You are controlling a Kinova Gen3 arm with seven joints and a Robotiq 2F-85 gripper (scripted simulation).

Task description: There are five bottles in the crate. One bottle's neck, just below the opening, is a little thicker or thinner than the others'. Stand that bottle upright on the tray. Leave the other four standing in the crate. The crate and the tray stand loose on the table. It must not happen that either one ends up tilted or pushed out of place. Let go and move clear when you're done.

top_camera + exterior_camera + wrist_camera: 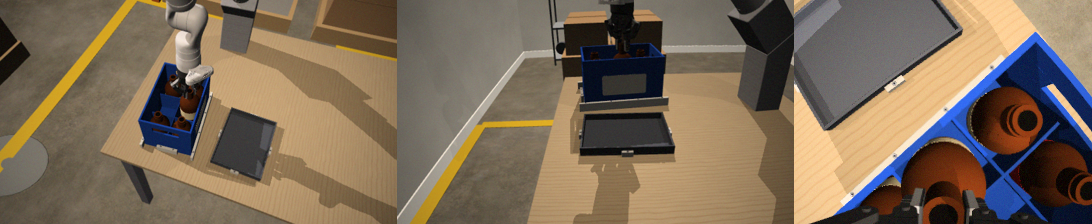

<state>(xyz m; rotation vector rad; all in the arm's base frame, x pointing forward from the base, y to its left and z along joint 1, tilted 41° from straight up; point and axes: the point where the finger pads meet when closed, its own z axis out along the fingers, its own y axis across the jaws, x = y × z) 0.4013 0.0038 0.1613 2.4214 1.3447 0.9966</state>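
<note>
Right now my hand is 20 mm short of the blue crate, 50 mm to the left of it and 130 mm above it. From my hand the other things lie so: dark grey tray: 40 mm behind, 230 mm to the left, 200 mm below.
</note>
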